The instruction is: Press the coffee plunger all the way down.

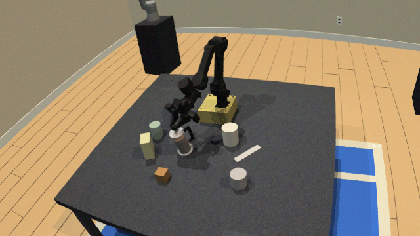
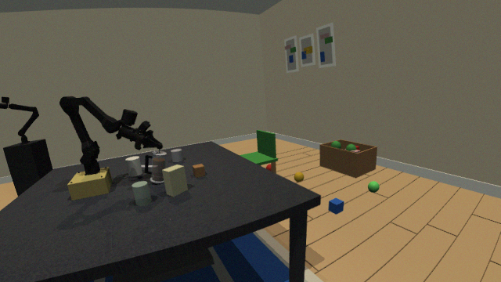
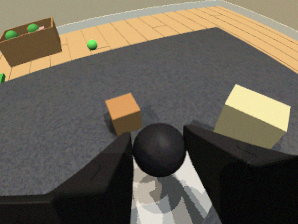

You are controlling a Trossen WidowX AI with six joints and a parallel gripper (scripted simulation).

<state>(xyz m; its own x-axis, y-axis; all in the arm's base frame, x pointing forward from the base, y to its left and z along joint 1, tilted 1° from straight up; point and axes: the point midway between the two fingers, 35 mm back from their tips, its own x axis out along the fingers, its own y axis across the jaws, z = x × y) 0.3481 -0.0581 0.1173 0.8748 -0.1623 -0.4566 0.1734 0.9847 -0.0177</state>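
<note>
Now: the glass coffee press 90 mm below my gripper tip, 40 mm behind it and 10 mm to the left of it. The rest, counted from my gripper tip: grey cylinder: 350 mm to the left, 150 mm below, 70 mm ahead; then pale green cylinder: 210 mm to the right, 140 mm below, 100 mm behind; then cream box: 160 mm to the right, 130 mm below, 50 mm ahead.
</note>
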